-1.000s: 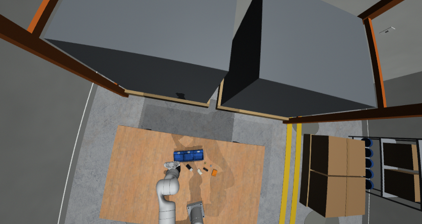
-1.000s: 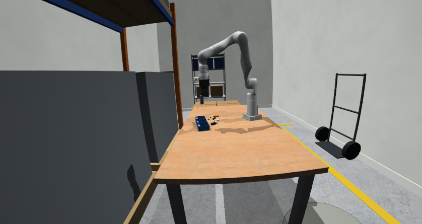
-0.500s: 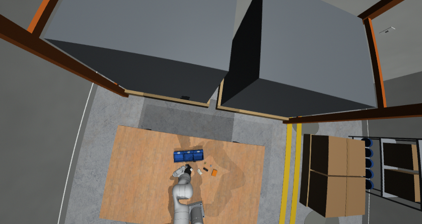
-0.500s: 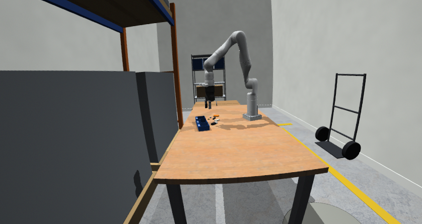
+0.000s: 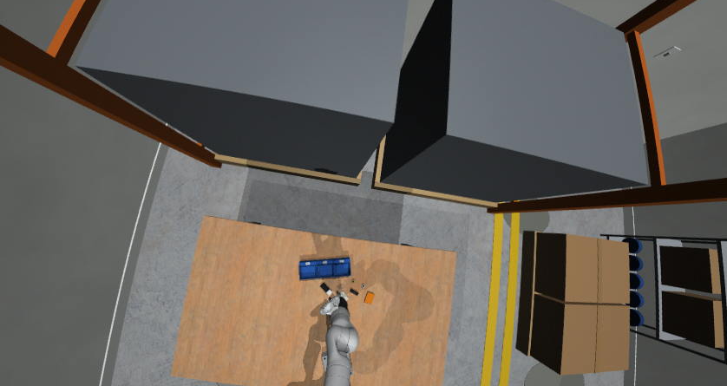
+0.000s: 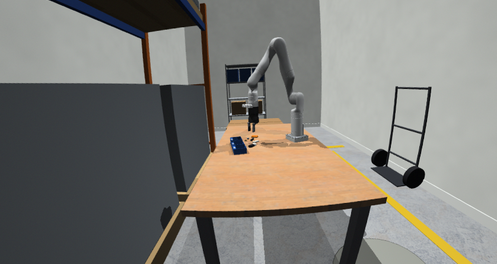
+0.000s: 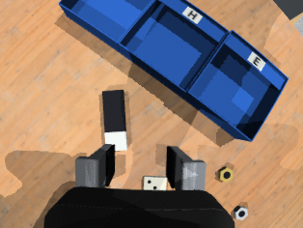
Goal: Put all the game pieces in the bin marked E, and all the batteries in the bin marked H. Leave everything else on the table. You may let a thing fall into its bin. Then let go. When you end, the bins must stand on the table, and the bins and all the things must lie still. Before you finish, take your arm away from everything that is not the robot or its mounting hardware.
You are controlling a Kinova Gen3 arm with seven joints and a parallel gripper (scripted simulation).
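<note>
Now: hand 3 cm past the white domino, 5 cm to the left of it and 11 cm above it. The rest, counted from my hand: brass nut (4 cm ahead, 10 cm to the right, 11 cm below); blue three-part bin (11 cm ahead, 5 cm to the left, 10 cm below); dark cylindrical battery (1 cm behind, 11 cm to the right, 11 cm below).
</note>
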